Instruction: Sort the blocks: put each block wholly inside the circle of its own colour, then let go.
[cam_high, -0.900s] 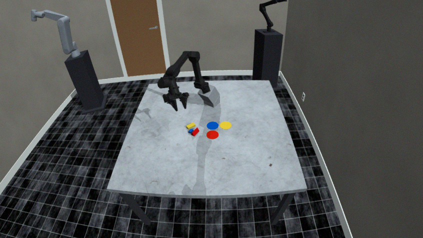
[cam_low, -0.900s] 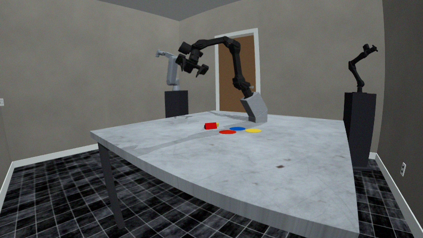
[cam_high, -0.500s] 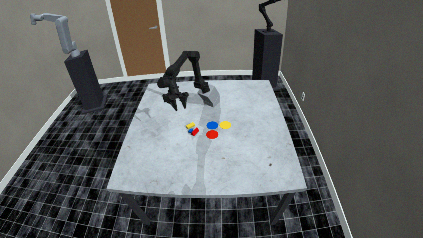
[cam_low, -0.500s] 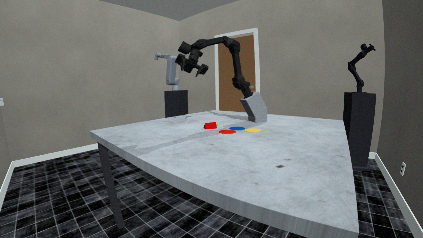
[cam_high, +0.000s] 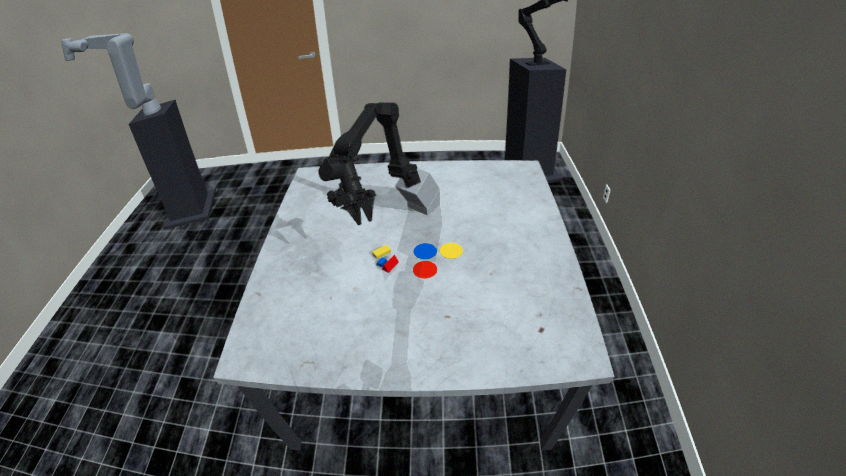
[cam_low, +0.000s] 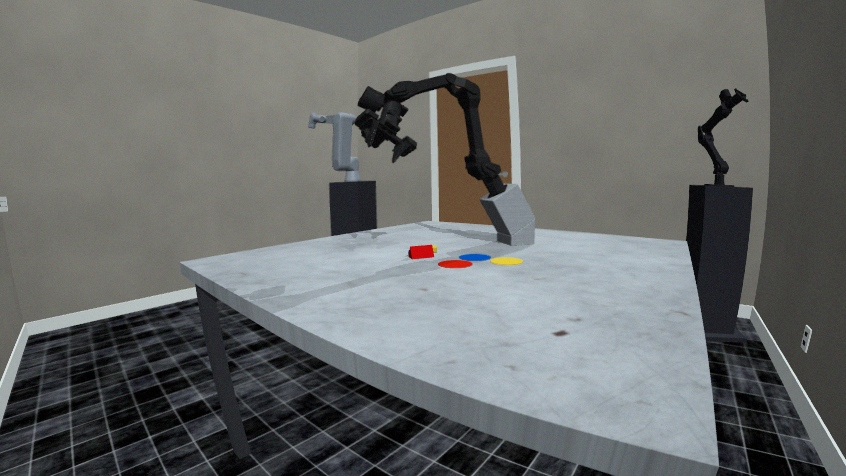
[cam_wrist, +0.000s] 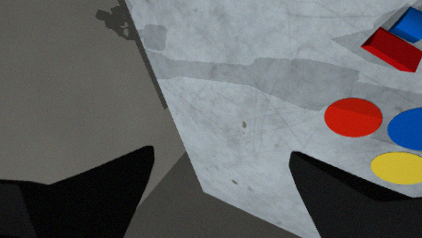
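Now: the red block 300 mm below my hand, 80 mm to the left of it and 70 mm behind it. The rest, counted from my hand: small blue block (310 mm below, 90 mm behind, 50 mm to the left); yellow block (310 mm below, 140 mm behind, 60 mm to the left); red circle (320 mm below, 200 mm to the left, 10 mm behind).
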